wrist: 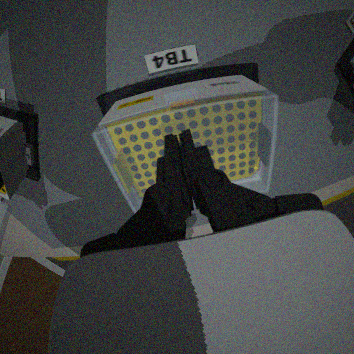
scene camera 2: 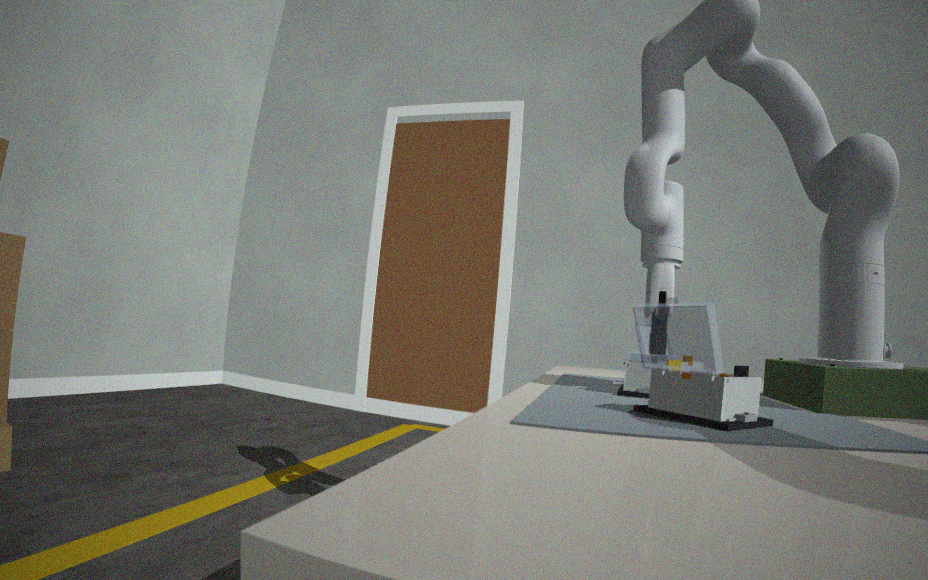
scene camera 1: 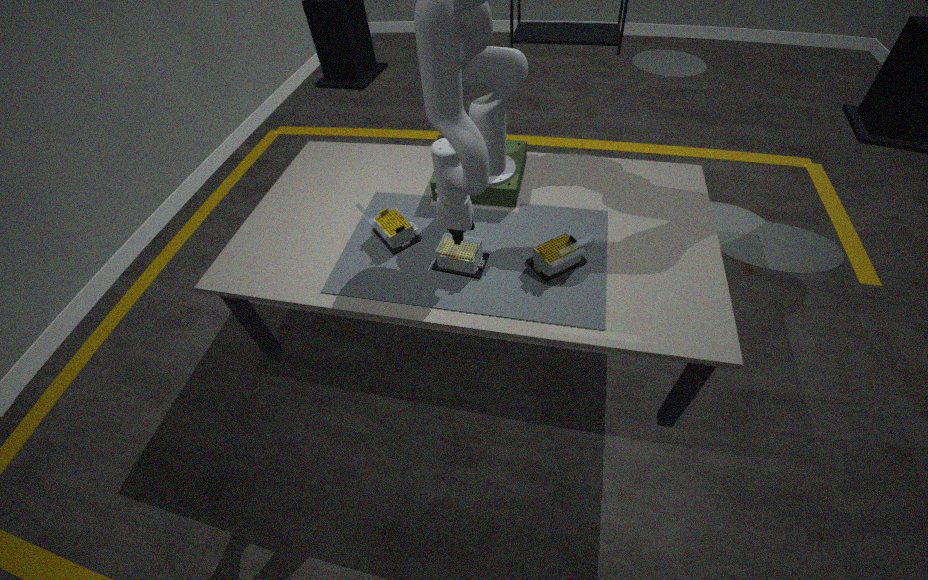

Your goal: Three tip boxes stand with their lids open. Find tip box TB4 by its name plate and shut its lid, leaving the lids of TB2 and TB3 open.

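Tip box TB4 (scene camera 1: 459,262) (wrist: 230,125) stands in the middle, its name plate (wrist: 171,59) readable upside down in the wrist view. Its clear lid lies shut over the yellow tip rack. My gripper (scene camera 1: 457,240) (scene camera 2: 657,350) (wrist: 182,150) is shut and empty, pointing down over the middle of the lid; I cannot tell whether the tips touch it. TB2 (scene camera 1: 396,235) (wrist: 12,145) stands at the left, lid open. TB3 (scene camera 1: 559,259) (scene camera 2: 684,396) stands at the right; its clear lid (scene camera 2: 691,335) stands open and partly hides the fingers in scene camera 2.
The boxes stand on a grey mat (scene camera 1: 520,304) on the pale table (scene camera 1: 670,294). The arm's green base block (scene camera 1: 494,196) (scene camera 2: 862,393) is behind them. TB2 and TB3 flank TB4 on either side.
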